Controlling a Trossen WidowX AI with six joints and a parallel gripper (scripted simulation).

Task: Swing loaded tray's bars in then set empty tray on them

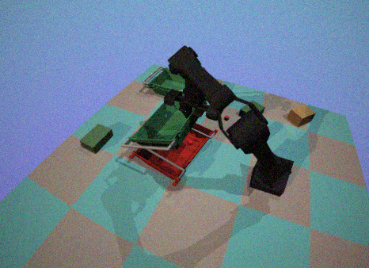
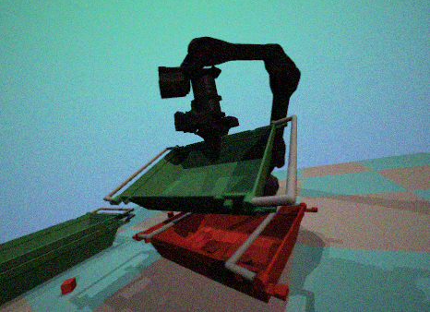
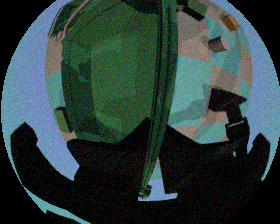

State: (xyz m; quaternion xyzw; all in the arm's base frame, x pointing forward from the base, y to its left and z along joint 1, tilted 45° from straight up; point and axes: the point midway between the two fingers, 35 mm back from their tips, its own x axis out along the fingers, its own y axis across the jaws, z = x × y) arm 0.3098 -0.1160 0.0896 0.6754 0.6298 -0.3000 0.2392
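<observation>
Right now my gripper tip is 80 mm short of the green tray and 10 mm to the left of it. Round my gripper tip: grey cylinder (270 mm behind, 200 mm to the right, 140 mm below); then small red block (220 mm ahead, 240 mm to the right, 170 mm below); then red cube (100 mm behind, 280 mm to the right, 170 mm below).
</observation>
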